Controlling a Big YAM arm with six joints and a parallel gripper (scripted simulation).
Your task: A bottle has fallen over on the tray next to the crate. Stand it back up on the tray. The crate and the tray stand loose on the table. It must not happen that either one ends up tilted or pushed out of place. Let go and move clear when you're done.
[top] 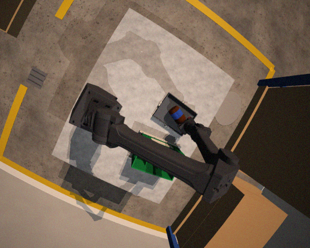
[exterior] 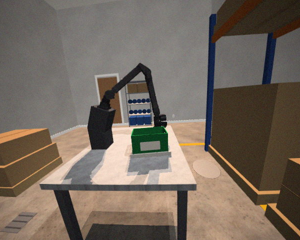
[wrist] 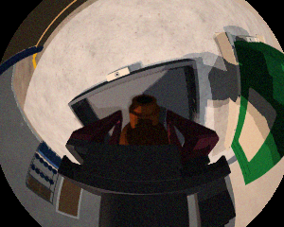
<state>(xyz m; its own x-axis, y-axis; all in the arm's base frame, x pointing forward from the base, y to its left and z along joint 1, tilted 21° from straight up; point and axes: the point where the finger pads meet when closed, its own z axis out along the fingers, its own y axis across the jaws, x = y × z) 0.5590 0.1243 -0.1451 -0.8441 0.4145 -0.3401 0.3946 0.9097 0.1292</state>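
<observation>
My gripper is now 40 mm past the brown bottle and 20 mm to the right of it. From my hand the other things lie so: green crate 80 mm behind, 270 mm to the right, 40 mm above; then grey tray 70 mm behind, 30 mm to the left, 30 mm below.
</observation>
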